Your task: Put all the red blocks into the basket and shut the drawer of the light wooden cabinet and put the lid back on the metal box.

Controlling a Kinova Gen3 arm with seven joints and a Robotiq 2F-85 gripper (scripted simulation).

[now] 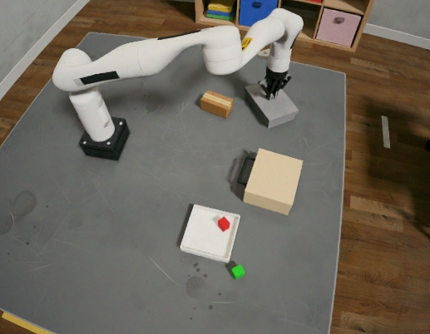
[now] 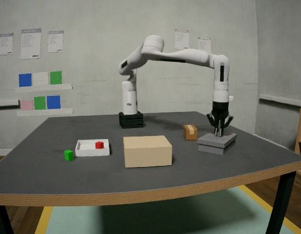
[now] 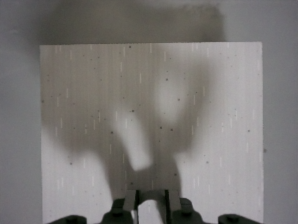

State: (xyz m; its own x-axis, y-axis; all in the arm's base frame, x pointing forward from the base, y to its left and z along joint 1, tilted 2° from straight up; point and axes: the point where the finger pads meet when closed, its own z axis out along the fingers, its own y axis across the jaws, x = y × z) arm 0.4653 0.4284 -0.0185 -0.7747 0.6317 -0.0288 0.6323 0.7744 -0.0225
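Right now the metal box is 50 mm below my hand. Round my hand: blue block (200 mm behind, 100 mm to the right, 60 mm below); then cardboard box (180 mm behind, 100 mm to the right, 40 mm below); then lid (30 mm below).
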